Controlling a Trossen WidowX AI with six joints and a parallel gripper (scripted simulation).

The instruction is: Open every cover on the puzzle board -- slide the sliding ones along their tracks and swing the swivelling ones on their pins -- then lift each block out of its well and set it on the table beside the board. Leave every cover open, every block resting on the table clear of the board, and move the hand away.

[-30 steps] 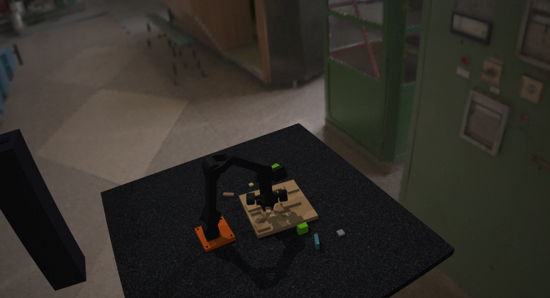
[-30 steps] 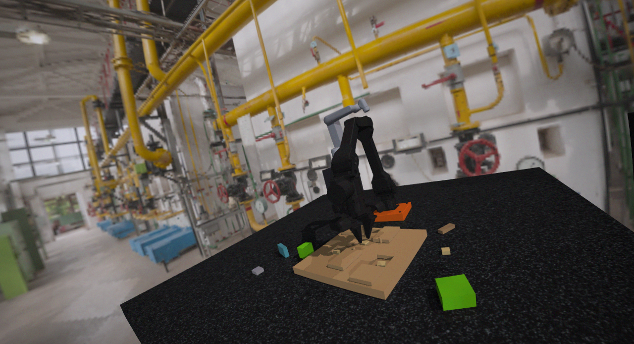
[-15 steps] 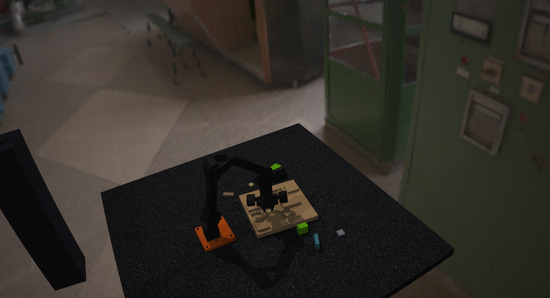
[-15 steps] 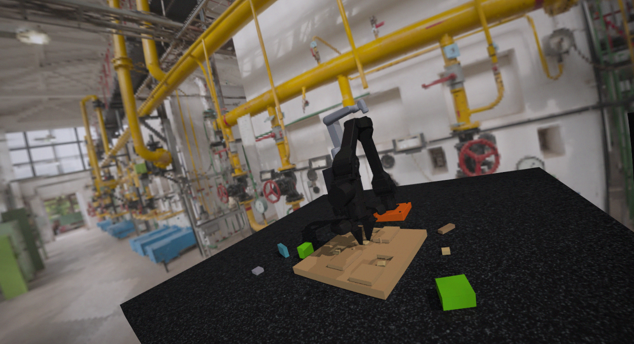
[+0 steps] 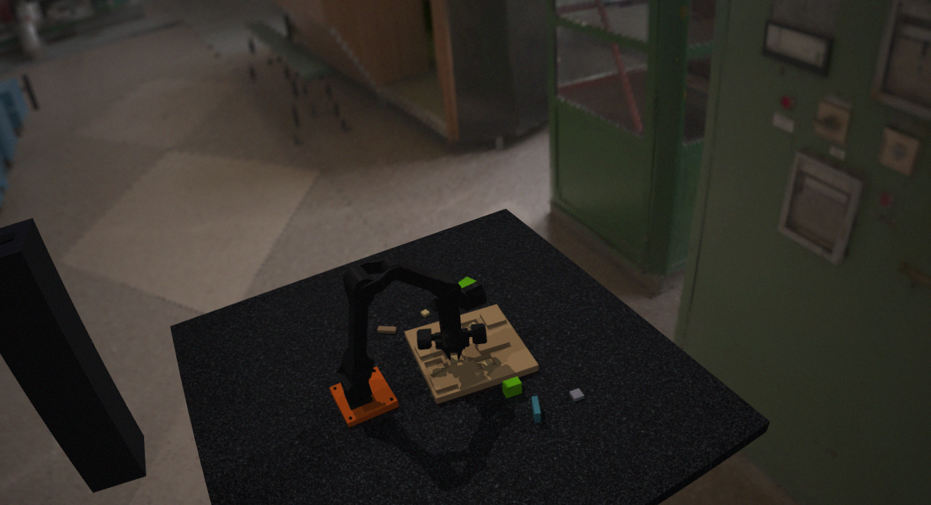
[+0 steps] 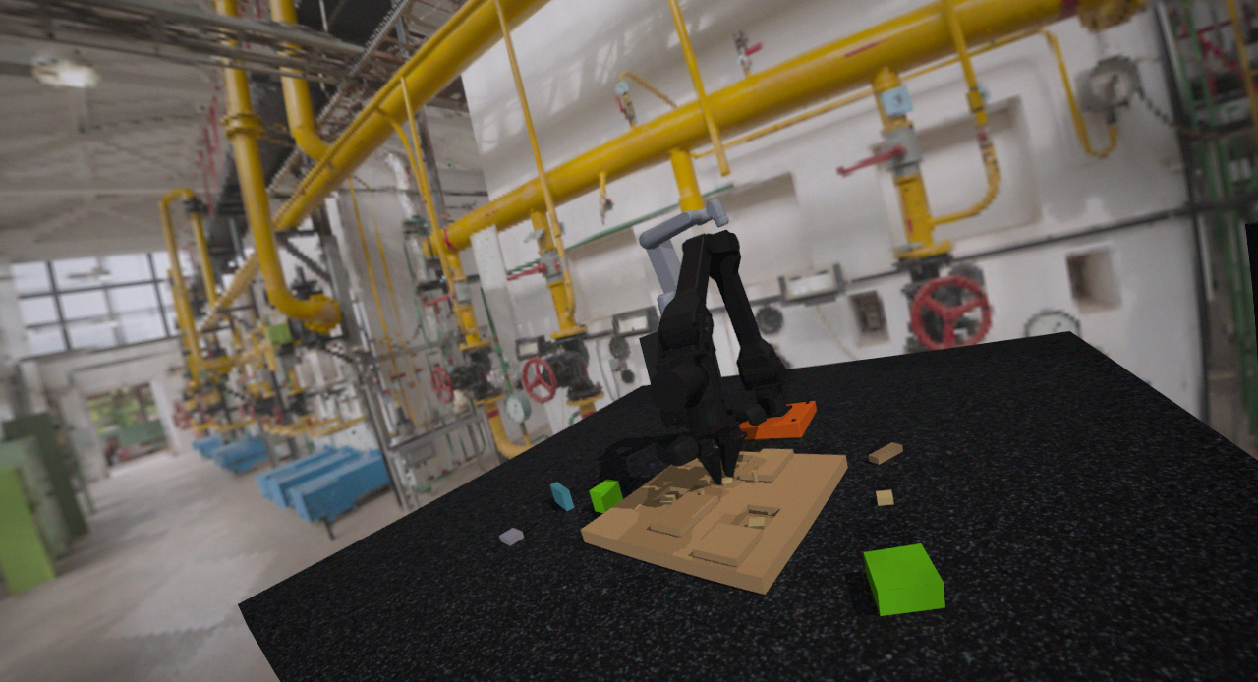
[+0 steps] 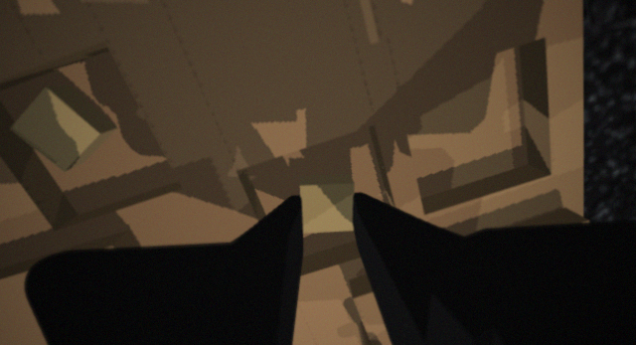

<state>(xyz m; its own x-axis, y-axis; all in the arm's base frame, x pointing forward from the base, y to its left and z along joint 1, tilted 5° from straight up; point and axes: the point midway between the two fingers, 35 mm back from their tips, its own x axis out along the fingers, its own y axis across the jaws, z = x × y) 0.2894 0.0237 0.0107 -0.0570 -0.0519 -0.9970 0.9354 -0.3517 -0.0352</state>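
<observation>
Right now my gripper tip is 5 cm short of the tan puzzle board and 1 cm to the right of it. Round my gripper tip: teal block: 11 cm ahead, 28 cm to the right; then small green cube: 9 cm ahead, 18 cm to the right; then large green block: 17 cm ahead, 28 cm to the left.
</observation>
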